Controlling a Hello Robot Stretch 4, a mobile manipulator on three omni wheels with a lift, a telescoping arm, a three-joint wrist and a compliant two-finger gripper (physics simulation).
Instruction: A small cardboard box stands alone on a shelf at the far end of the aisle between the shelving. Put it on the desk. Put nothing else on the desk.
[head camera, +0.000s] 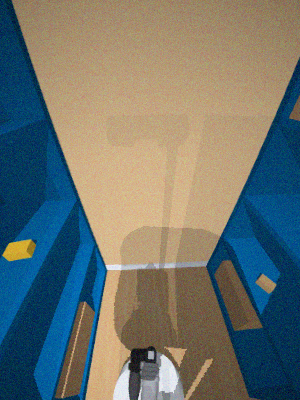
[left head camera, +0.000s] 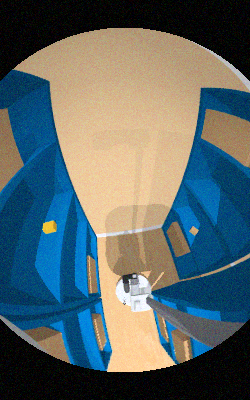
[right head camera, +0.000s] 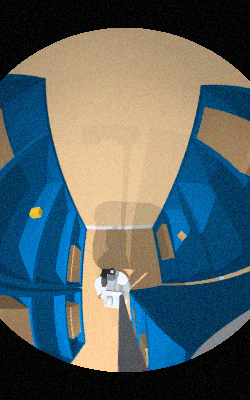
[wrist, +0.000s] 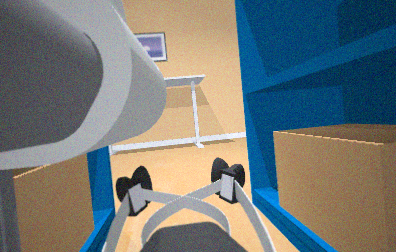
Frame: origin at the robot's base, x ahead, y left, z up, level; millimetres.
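Seen in the pictures: gripper, fingertip midpoint: (left head camera: 128, 304) (wrist: 181, 176).
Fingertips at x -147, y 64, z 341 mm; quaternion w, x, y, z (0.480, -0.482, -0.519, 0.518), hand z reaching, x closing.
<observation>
Pixels of each thing's middle, then the offset from my fingertips to it. Level surfaces: height alone.
- small light-brown cardboard box, body centre: (head camera: 265, 283) (right head camera: 181, 235) (left head camera: 193, 230) dx +669, dy -786, dz +190 mm
- white desk, surface height: dz +557 mm
- yellow box, body centre: (head camera: 20, 250) (left head camera: 49, 226) (right head camera: 35, 212) dx +544, dy +509, dz +645 mm
A small light-brown cardboard box (head camera: 266, 283) (left head camera: 194, 230) (right head camera: 182, 235) stands alone on a blue shelf on the right, near the far end of the aisle. My gripper (wrist: 181, 176) is open and empty in the wrist view, its two dark fingertips well apart above the aisle floor. It is well away from the small box, which does not show in the wrist view. A white desk (wrist: 187, 80) stands against a wall beyond the aisle in the wrist view, partly hidden by my grey wrist body; what its top holds is not visible.
A yellow box (head camera: 19, 250) (left head camera: 49, 227) (right head camera: 35, 212) lies on the left shelving. Large brown boxes (head camera: 237, 300) (wrist: 330, 185) sit low in the blue units on both sides. The shelving closely flanks the narrow aisle, which ends at a tan wall (head camera: 150, 190). A framed picture (wrist: 152, 46) hangs above the desk.
</observation>
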